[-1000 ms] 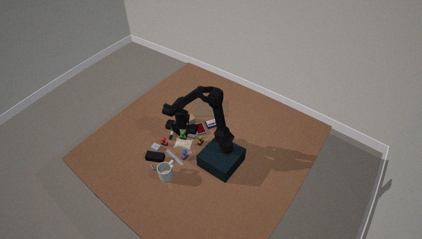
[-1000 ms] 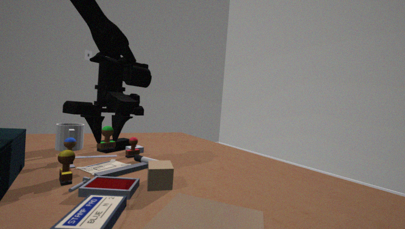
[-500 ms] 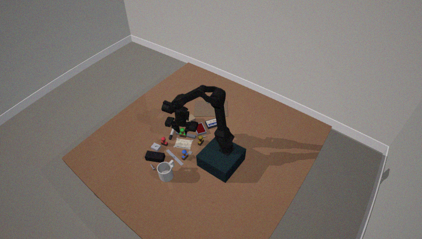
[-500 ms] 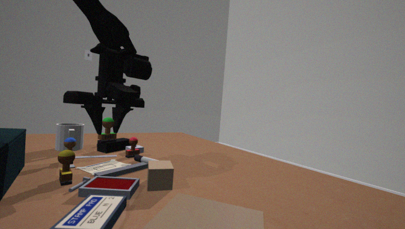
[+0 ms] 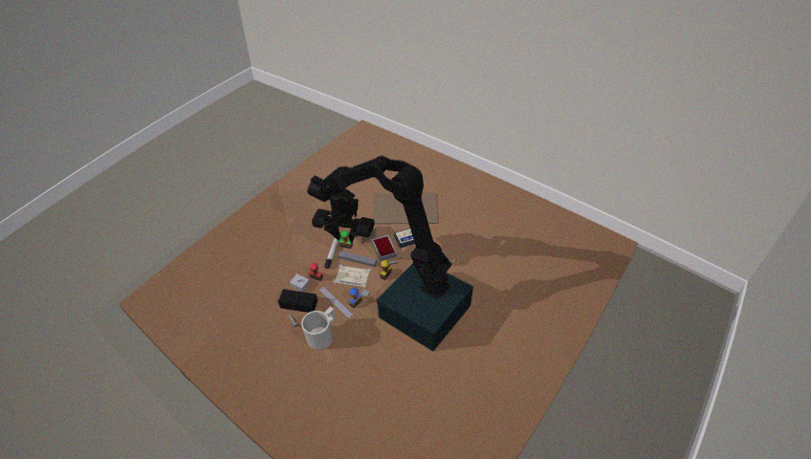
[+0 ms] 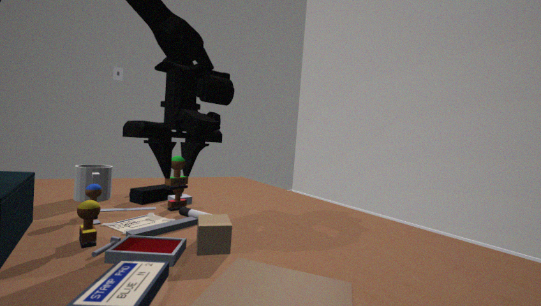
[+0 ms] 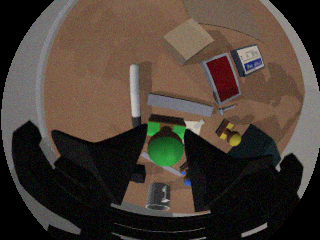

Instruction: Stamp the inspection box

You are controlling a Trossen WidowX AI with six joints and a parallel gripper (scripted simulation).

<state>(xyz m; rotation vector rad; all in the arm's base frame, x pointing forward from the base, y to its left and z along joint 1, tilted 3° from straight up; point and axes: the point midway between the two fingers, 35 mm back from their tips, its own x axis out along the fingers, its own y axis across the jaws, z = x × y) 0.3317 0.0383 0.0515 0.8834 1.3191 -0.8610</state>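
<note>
Now: gripper tip 12 cm to the left of the tan block, 7 cm above it and 4 cm short of it. The rest, counted from my gripper tip: green-knobbed stamp: right at my gripper tip; marker: 9 cm below, 5 cm ahead, 3 cm to the left; grey bar: 9 cm below, 2 cm to the right, 2 cm behind.
</note>
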